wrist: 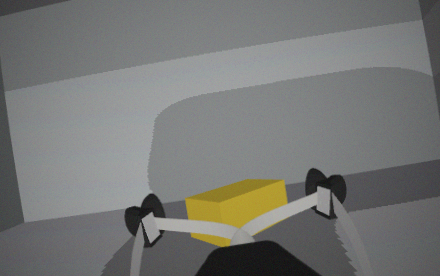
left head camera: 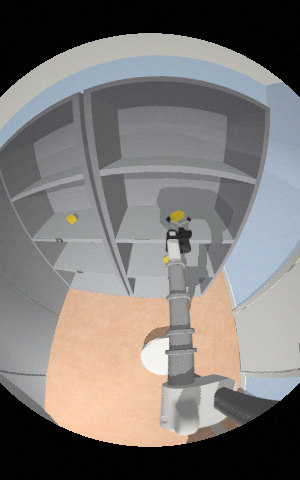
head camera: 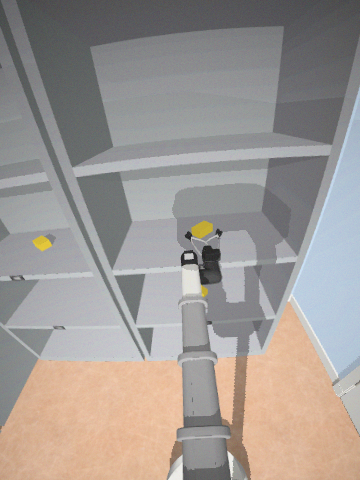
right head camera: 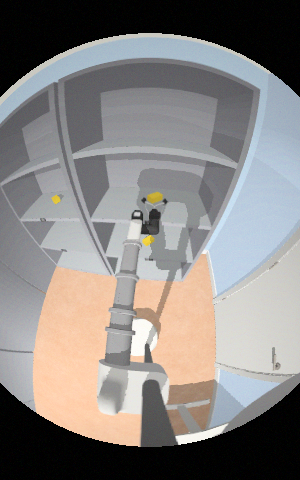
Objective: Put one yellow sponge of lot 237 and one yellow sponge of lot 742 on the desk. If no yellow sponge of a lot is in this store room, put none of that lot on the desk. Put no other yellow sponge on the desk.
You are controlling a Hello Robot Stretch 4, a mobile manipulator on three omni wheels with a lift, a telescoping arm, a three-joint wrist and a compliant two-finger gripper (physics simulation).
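Frame: origin at the robot's base, x back, y left, z down, level; metres.
Where they show: gripper, fingertip midpoint: [wrist: 234, 197] [left head camera: 177, 217] [head camera: 203, 231] [right head camera: 154, 198]; robot's base at its link origin: [left head camera: 161, 354] [right head camera: 137, 335].
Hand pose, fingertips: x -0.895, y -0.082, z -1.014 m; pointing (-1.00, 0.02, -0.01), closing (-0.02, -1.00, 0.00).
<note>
Things, the pixels of their top centre, and the offset from my fingertips.
- second yellow sponge at its top centre: [head camera: 199, 291] [right head camera: 147, 238] [left head camera: 169, 257] dx -0.006, dy +0.034, dz +0.462 m
- third yellow sponge at its top centre: [head camera: 40, 240] [left head camera: 70, 216] [right head camera: 54, 197] dx -0.073, dy +0.948, dz +0.005 m
A yellow sponge [head camera: 202, 229] [left head camera: 177, 216] [right head camera: 155, 197] [wrist: 240, 202] lies on the middle shelf board of the right shelf bay. My gripper [head camera: 204, 234] [left head camera: 178, 219] [right head camera: 154, 200] [wrist: 234, 197] is open, with one fingertip off each side of this sponge and gaps on both sides; it holds nothing. A second yellow sponge [head camera: 204, 291] [left head camera: 166, 259] [right head camera: 148, 240] lies one board lower, partly hidden by the arm in the head view. A third yellow sponge [head camera: 42, 243] [left head camera: 72, 219] [right head camera: 56, 199] lies in the left bay. No lot number is readable. The desk does not show.
The upper board [head camera: 200, 156] of the right bay is above the gripper, and a thick upright divider stands to its left. Small label plates [head camera: 17, 278] [head camera: 59, 328] sit on the left bay's board edges. A blue wall [head camera: 335, 225] and a pale door [right head camera: 255, 320] are at the right.
</note>
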